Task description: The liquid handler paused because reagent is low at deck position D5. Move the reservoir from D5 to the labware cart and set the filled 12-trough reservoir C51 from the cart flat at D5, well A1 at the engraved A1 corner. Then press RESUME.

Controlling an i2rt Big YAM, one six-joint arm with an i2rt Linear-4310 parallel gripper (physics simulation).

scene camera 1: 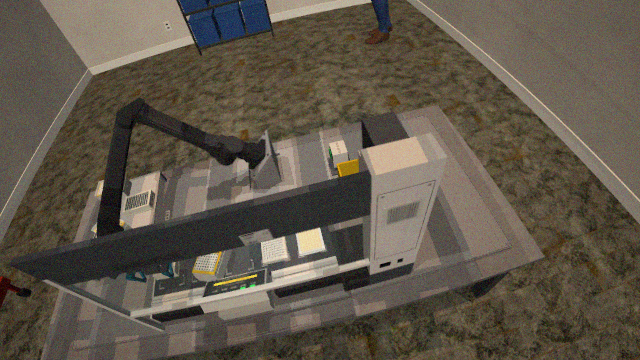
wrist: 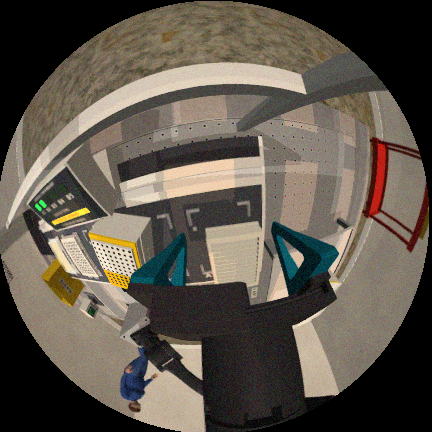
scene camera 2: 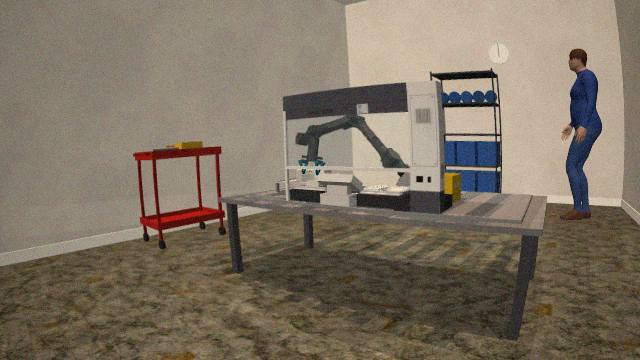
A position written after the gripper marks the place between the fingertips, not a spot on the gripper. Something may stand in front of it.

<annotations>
The gripper [wrist: 229, 231] is open and holds nothing. Also in view: a cream ribbed reservoir [wrist: 234, 250].
</annotations>
